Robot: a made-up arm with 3 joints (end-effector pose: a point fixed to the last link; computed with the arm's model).
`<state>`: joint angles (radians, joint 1 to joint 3).
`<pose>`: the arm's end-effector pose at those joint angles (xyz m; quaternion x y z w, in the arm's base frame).
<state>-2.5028 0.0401 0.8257</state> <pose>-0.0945 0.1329 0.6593 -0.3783 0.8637 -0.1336 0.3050</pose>
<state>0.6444 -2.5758 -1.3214</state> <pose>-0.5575 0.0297 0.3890 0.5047 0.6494 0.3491 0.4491</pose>
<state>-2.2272 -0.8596 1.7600</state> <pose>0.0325 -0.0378 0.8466 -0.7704 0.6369 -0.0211 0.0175</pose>
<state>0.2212 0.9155 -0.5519</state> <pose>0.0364 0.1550 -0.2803 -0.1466 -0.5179 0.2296 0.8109</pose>
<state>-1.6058 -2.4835 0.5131</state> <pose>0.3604 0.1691 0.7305 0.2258 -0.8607 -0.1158 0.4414</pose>
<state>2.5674 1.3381 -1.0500</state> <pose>0.1327 0.0808 0.5091 0.4651 0.8030 0.1868 0.3225</pose>
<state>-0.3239 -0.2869 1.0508</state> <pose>-0.4732 0.0980 -0.1734 -0.1508 0.2601 -0.4783 0.8251</pose>
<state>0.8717 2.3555 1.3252</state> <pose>-0.3350 0.0483 0.3627 -0.6146 0.7877 -0.0263 0.0337</pose>
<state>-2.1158 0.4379 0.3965</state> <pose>-0.2991 0.1783 0.4818 -0.1465 0.7294 -0.1316 0.6552</pose>
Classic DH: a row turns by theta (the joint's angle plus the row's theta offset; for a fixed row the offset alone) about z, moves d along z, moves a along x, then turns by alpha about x. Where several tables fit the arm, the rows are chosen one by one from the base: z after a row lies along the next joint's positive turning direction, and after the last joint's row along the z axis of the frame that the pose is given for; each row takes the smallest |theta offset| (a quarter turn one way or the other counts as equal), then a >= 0, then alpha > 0; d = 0 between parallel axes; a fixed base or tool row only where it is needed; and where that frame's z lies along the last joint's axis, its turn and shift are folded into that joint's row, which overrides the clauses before.
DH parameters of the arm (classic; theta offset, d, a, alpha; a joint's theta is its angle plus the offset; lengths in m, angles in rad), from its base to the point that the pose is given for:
base (fixed): 0 0.16 0 1.5708
joint 1: 0.0333 0 -0.3002 0
joint 2: -0.0333 0.01 -0.08 1.5708
joint 3: 1.5208 0 -0.2002 3.1416
tool (fixed): 1.5208 -0.45 0 0

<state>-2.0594 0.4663 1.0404</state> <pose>-0.3198 0.0998 0.3523 -0.3554 0.6204 -0.3475 0.6067</pose>
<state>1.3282 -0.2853 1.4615</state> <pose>0.3856 0.0218 -0.2587 0.3325 -0.3710 -0.5787 0.6457</pose>
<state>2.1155 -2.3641 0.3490</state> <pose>0.0329 0.1813 -0.5224 -0.0215 0.1221 -0.1723 0.9772</pose>
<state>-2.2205 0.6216 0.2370</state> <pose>-0.2751 0.1867 0.4604 -0.0848 0.7119 -0.0824 0.6922</pose>
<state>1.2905 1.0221 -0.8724</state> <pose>0.4202 0.1109 -0.0037 -0.3867 -0.8296 0.1702 0.3650</pose>
